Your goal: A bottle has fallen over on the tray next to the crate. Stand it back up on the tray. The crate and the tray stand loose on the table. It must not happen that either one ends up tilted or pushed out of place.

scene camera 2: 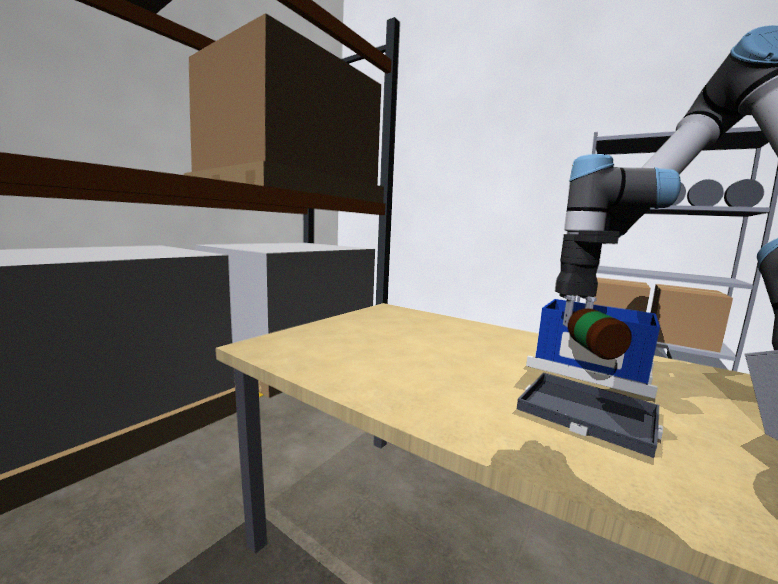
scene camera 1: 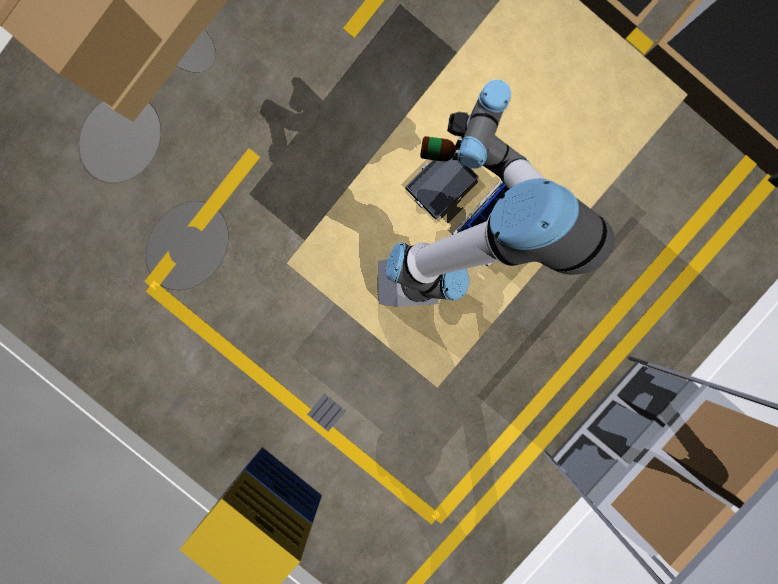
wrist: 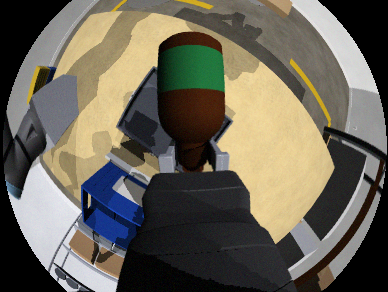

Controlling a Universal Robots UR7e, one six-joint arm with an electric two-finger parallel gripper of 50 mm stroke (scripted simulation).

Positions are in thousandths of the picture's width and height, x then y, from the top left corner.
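Scene:
Tray: visible in scene camera 1 (565, 316), scene camera 2 (789, 705), wrist view (360, 416). Bottle: visible in scene camera 1 (564, 256), scene camera 2 (782, 580), wrist view (491, 248).

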